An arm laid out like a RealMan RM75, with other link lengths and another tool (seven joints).
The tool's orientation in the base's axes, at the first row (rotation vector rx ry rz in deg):
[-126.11 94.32 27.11]
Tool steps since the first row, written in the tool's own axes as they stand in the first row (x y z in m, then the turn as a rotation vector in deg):
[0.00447 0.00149 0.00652 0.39 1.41 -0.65]
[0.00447 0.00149 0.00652 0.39 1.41 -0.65]
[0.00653 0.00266 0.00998 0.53 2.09 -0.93]
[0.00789 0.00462 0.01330 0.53 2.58 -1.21]
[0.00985 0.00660 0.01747 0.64 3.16 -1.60]
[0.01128 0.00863 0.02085 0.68 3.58 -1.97]
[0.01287 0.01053 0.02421 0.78 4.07 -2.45]
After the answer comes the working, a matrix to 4 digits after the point.
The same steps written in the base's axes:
[-0.00059 -0.00112 -0.00794 -1.21 -1.00 0.28]
[-0.00059 -0.00112 -0.00794 -1.21 -1.00 0.28]
[-0.00136 -0.00156 -0.01204 -1.82 -1.43 0.41]
[-0.00306 -0.00167 -0.01576 -2.27 -1.69 0.62]
[-0.00467 -0.00190 -0.02050 -2.78 -2.12 0.87]
[-0.00643 -0.00207 -0.02431 -3.15 -2.44 1.14]
[-0.00801 -0.00234 -0.02816 -3.57 -2.87 1.48]

The tool's axes in the first row as the columns of a matrix, in the base's axes (rounded; the answer above uses it unrounded):
[0.2689 -0.9616 -0.0557]
[-0.8444 -0.2631 0.4667]
[-0.4634 -0.0784 -0.8827]

